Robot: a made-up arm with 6 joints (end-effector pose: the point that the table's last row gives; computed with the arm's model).
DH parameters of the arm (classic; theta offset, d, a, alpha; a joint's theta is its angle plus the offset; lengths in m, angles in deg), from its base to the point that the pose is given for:
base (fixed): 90 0 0.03 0
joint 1: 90 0.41 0.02 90
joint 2: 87.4 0 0.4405 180
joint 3: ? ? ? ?
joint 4: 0 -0.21 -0.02 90
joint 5: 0 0.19 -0.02 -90
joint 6: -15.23 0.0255 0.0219 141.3
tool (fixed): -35.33 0.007 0 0
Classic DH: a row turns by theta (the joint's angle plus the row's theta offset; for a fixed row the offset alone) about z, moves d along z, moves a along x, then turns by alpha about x.
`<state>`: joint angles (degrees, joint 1 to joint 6).
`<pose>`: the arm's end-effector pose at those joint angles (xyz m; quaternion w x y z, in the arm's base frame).
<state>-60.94 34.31 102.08 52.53 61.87 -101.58</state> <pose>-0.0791 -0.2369 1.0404 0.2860 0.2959 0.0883 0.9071</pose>
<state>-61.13 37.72 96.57 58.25 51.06 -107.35</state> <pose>-0.0470 -0.2734 1.0274 0.2703 0.3841 -0.0608 0.8807</pose>
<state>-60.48 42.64 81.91 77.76 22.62 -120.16</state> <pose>0.0399 -0.3142 1.0050 0.2907 0.4887 -0.3960 0.7211</pose>
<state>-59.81 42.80 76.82 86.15 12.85 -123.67</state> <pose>0.0745 -0.3093 1.0041 0.3280 0.4851 -0.4769 0.6555</pose>
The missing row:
joint 3: -2.6 0.03 -0.02 -90
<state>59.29 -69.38 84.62 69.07 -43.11 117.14</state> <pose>-0.2421 -0.5922 0.5098 0.8398 0.3176 -0.3384 0.2816</pose>
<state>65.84 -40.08 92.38 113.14 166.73 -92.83</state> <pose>-0.2996 -0.4977 0.7933 0.2681 -0.4722 0.5884 0.5991</pose>
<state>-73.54 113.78 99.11 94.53 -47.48 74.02</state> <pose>0.1508 -0.5680 0.3507 0.4656 0.3701 0.5615 -0.5752</pose>
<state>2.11 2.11 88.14 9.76 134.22 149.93</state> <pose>0.0034 -0.1709 1.0968 0.1863 -0.2441 -0.9300 -0.2021</pose>
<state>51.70 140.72 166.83 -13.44 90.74 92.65</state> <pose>0.4655 0.3198 0.0912 0.4175 0.1126 -0.5484 0.7158</pose>
